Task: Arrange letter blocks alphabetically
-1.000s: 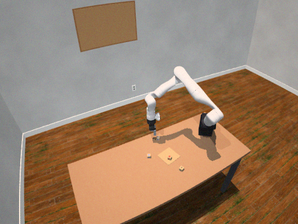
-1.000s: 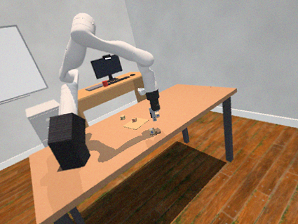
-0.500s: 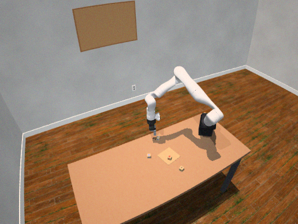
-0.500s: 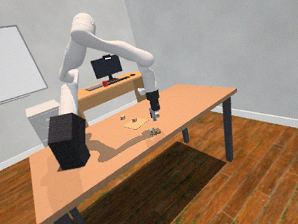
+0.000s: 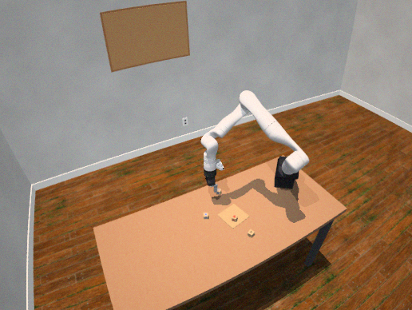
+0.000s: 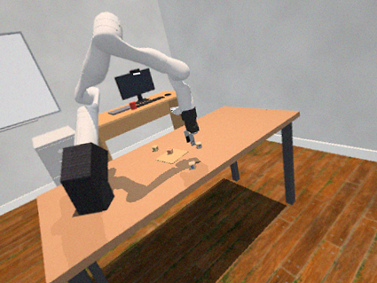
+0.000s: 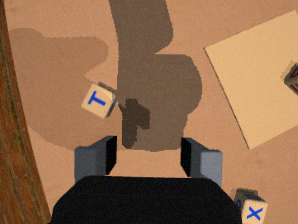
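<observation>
The block is 21 cm to the left of my hand, 10 cm below it and 2 cm behind it. The rest, counted from my hand: pale square mat: 18 cm to the left, 12 cm below, 3 cm behind.
</observation>
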